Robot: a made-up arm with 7 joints.
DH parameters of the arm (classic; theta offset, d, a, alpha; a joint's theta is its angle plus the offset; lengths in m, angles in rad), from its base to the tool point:
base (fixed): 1.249 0 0.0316 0
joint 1: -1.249 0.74 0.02 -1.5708
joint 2: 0 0 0.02 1.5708
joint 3: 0 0.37 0.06 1.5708
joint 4: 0 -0.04 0.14 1.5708
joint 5: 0 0.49 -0.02 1.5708
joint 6: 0 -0.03 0.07 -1.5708
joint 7: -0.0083 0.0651 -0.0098 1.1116
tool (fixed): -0.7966 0.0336 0 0
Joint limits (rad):
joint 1: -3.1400..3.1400
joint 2: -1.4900..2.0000
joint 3: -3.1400..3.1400
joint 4: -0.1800..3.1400
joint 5: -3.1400..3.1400
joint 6: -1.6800..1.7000
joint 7: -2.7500..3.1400
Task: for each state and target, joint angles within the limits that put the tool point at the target. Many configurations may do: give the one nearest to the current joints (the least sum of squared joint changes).
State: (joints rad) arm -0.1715 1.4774 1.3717 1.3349 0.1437 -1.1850 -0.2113
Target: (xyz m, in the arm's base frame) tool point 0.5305 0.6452 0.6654
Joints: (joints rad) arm 0.1264 1.5123 1.3608 1.5370 0.1266 -1.0431 -0.2272
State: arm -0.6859 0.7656 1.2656 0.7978 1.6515 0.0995 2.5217
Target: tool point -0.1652 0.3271 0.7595
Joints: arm -0.0504 1.0326 2.0096 0.3175 1.8140 0.3121 2.5935
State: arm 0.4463 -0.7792 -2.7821 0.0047 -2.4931 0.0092 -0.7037
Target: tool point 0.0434 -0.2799 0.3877
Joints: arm 0.6028 -1.0268 -2.6693 0.5693 -2.4669 0.1369 -0.7479
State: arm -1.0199 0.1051 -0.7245 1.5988 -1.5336 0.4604 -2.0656
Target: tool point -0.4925 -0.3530 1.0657
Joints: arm -1.3883 -0.3185 -1.0562 1.0209 -1.4557 0.5356 -1.9792
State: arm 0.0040 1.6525 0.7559 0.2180 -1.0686 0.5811 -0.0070
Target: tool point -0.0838 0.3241 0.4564
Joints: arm -0.0806 1.5668 0.7531 0.3489 -1.0706 0.5715 -0.0102
